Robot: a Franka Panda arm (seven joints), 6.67 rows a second.
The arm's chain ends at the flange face. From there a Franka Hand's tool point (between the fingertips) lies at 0.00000 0.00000 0.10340 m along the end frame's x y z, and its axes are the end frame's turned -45 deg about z.
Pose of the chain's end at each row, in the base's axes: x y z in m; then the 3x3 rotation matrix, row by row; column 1 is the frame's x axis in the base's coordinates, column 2 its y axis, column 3 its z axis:
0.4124 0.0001 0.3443; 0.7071 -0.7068 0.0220; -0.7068 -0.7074 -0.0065; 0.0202 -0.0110 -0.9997
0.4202 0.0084 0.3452; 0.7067 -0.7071 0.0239; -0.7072 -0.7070 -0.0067; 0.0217 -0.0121 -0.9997
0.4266 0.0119 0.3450; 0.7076 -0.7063 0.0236; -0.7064 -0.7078 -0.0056; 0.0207 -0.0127 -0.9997
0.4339 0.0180 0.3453; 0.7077 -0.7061 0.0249; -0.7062 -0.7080 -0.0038; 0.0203 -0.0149 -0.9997
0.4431 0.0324 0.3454; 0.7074 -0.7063 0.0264; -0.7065 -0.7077 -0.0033; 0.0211 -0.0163 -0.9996
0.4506 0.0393 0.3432; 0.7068 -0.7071 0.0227; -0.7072 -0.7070 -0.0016; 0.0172 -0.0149 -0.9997
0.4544 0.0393 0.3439; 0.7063 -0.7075 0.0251; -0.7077 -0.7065 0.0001; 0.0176 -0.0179 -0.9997
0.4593 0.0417 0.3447; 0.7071 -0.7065 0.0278; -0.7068 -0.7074 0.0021; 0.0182 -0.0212 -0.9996
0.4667 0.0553 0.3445; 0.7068 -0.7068 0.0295; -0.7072 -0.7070 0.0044; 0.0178 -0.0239 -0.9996
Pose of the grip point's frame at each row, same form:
0.4147 -0.0006 0.2409; 0.9998 0.0002 0.0220; 0.0004 -1.0000 -0.0065; 0.0221 0.0065 -0.9997
0.4227 0.0077 0.2418; 0.9997 -0.0003 0.0239; -0.0001 -1.0000 -0.0067; 0.0239 0.0068 -0.9997
0.4290 0.0113 0.2416; 0.9998 0.0009 0.0236; 0.0010 -1.0000 -0.0056; 0.0236 0.0057 -0.9997
0.4365 0.0176 0.2419; 0.9997 0.0011 0.0249; 0.0013 -1.0000 -0.0038; 0.0249 0.0038 -0.9997
0.4458 0.0321 0.2420; 0.9996 0.0008 0.0264; 0.0008 -1.0000 -0.0033; 0.0264 0.0034 -0.9996
0.4529 0.0391 0.2398; 0.9998 -0.0002 0.0227; -0.0001 -1.0000 -0.0016; 0.0227 0.0016 -0.9997
0.4570 0.0393 0.2405; 0.9997 -0.0008 0.0251; -0.0008 -1.0000 0.0001; 0.0251 -0.0002 -0.9997
0.4622 0.0419 0.2413; 0.9996 0.0004 0.0278; 0.0004 -1.0000 0.0021; 0.0279 -0.0021 -0.9996
0.4698 0.0558 0.2411; 0.9996 0.0000 0.0295; -0.0001 -1.0000 0.0044; 0.0295 -0.0043 -0.9996

